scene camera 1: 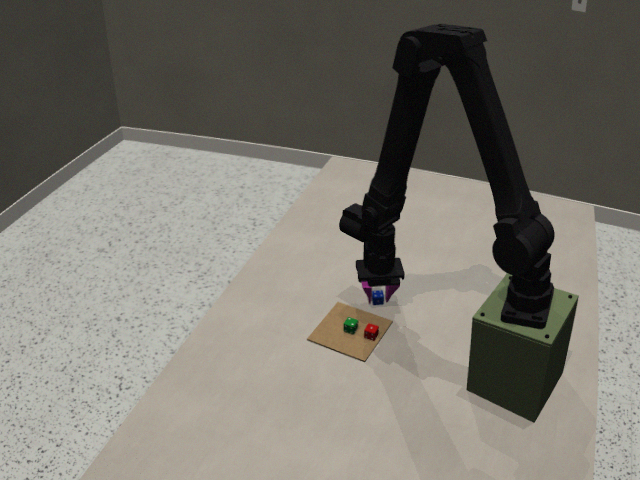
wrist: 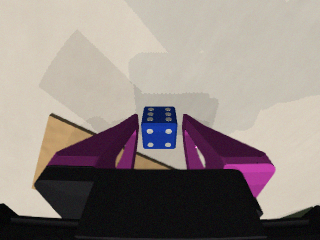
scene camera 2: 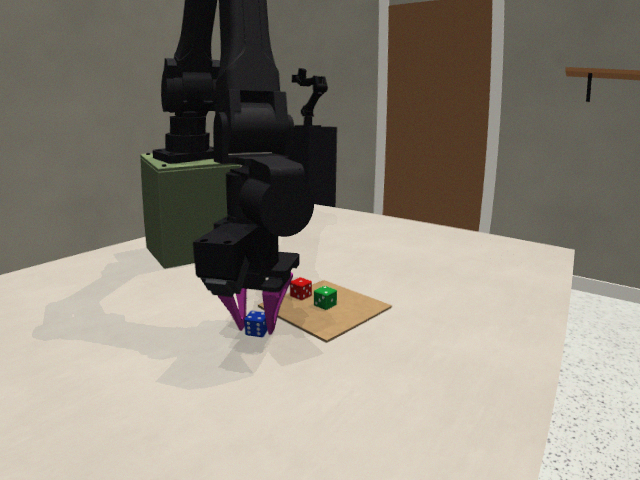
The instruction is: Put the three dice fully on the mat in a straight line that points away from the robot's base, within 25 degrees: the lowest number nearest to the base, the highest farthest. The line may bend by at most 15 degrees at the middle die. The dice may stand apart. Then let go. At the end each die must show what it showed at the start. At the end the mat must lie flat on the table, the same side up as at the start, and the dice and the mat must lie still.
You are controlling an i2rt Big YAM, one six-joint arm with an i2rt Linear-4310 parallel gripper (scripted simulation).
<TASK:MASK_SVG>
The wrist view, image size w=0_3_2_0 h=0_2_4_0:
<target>my gripper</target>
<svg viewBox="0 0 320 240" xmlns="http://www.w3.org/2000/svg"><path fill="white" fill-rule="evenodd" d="M0 204L0 240L320 240L320 205L314 206L302 217L260 219L263 211L256 198L275 173L273 163L266 153L209 128L188 114L183 114L182 121L183 146L187 169L134 169L139 134L138 114L134 114L114 127L57 151L34 183L34 187L61 218L21 216L16 214L6 204ZM124 149L122 157L116 167L116 158L121 150ZM196 146L204 157L206 169L204 169L204 166L200 160Z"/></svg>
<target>blue die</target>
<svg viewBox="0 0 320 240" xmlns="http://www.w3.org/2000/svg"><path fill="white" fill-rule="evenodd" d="M146 106L143 110L141 122L143 148L176 148L177 118L175 108Z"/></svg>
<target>tan mat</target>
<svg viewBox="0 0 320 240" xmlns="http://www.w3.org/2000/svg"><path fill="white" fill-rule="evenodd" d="M136 152L134 169L176 169ZM124 149L121 150L116 158L116 167L119 160L121 159ZM97 133L51 113L46 125L32 189L36 190L34 182L57 151Z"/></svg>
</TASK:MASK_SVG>
